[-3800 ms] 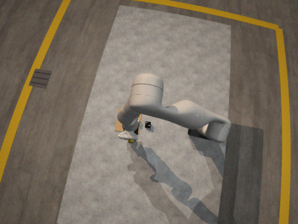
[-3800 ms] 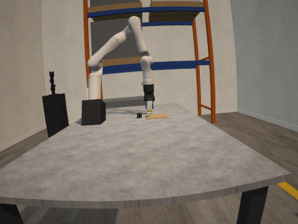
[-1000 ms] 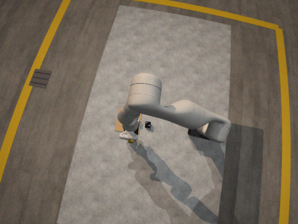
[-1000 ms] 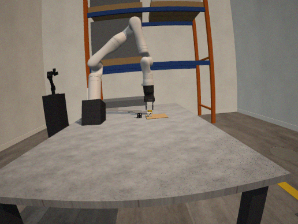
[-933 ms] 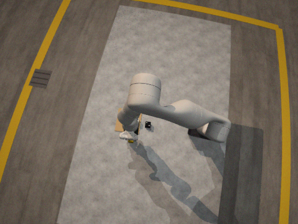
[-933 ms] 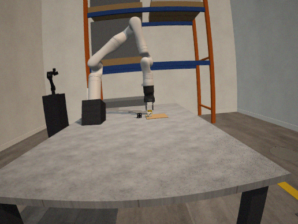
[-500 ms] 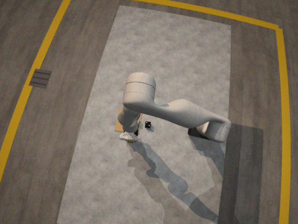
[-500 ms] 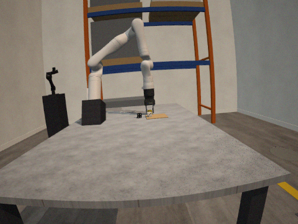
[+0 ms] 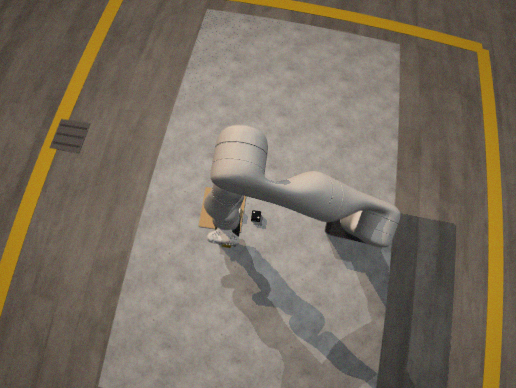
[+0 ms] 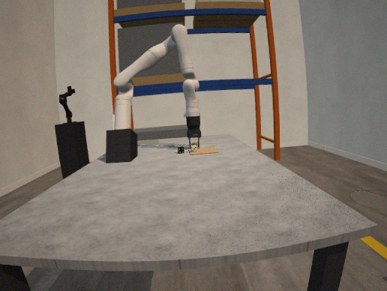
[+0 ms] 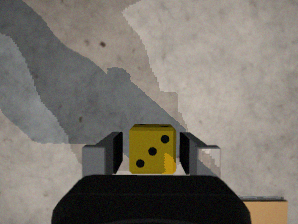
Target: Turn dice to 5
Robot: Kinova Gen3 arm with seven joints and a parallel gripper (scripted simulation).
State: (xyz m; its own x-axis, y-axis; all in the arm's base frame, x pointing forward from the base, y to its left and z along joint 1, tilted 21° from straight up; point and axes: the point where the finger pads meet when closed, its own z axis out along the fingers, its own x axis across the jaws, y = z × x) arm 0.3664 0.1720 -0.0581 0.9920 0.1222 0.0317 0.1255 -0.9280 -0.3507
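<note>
My gripper is now 1 cm above the yellow die. Also, from my hand: white die 11 cm to the right; tan mat 5 cm ahead, 11 cm to the right, 2 cm below; black die 7 cm behind, 11 cm to the right, 1 cm below.
</note>
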